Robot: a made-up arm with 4 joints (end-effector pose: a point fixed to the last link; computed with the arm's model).
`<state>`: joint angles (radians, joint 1 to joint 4).
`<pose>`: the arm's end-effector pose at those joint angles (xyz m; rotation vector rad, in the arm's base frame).
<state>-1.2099 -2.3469 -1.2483 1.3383</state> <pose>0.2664 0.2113 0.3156 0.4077 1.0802 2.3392</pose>
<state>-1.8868 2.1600 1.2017 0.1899</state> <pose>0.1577 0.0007 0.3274 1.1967 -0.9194 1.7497</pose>
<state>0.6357 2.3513 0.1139 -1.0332</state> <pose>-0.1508 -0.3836 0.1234 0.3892 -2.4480 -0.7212</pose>
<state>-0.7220 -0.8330 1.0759 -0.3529</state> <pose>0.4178 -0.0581 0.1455 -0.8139 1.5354 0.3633</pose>
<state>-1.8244 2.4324 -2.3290 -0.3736</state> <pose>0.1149 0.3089 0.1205 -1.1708 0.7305 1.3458</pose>
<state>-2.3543 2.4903 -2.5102 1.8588</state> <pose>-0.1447 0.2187 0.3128 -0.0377 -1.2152 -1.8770</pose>
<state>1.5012 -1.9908 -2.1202 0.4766</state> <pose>-0.1325 -0.4139 0.4610 -0.3908 -0.2391 -0.9302</pose>
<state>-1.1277 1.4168 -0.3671 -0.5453</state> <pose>0.2076 -0.2591 0.2184 1.4665 -1.3361 0.3176</pose>
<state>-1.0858 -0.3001 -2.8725 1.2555</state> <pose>0.1489 -0.0895 0.1271 -0.2650 -3.0446 0.5035</pose>
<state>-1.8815 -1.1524 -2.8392 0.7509</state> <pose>0.1223 -0.0313 0.2865 1.4152 -2.0381 1.5129</pose>
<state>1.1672 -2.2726 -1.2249 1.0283</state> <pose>0.0430 -0.5630 0.3316 0.7127 0.2798 -0.1723</pose>
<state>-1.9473 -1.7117 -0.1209 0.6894</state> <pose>-0.0287 0.3385 0.2400 -0.7676 1.4796 2.2100</pose>
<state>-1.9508 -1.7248 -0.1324 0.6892</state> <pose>-0.0305 0.3387 0.2392 -0.7720 1.4804 2.2114</pose>
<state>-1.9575 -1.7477 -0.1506 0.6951</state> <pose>-0.0342 0.3388 0.2379 -0.7772 1.4881 2.2171</pose>
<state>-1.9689 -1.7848 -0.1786 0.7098</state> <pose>-0.0407 0.3386 0.2360 -0.7837 1.5059 2.2287</pose>
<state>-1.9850 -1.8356 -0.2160 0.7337</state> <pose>-0.0499 0.3379 0.2335 -0.7911 1.5343 2.2461</pose>
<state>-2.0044 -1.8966 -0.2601 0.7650</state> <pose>-0.0609 0.3367 0.2304 -0.7989 1.5718 2.2669</pose>
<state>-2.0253 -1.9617 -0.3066 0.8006</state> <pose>-0.0727 0.3349 0.2273 -0.8062 1.6150 2.2887</pose>
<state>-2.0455 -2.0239 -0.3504 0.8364</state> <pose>-0.0838 0.3327 0.2243 -0.8125 1.6592 2.3086</pose>
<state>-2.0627 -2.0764 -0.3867 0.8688</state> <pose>-0.0932 0.3305 0.2219 -0.8167 1.6997 2.3248</pose>
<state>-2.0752 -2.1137 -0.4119 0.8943</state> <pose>-0.1000 0.3287 0.2203 -0.8183 1.7316 2.3365</pose>
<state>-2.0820 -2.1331 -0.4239 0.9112</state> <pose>-0.1037 0.3276 0.2196 -0.8173 1.7526 2.3433</pose>
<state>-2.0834 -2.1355 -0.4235 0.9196</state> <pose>-0.1045 0.3272 0.2198 -0.8141 1.7624 2.3460</pose>
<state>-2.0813 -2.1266 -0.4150 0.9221</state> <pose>-0.1036 0.3273 0.2205 -0.8096 1.7644 2.3463</pose>
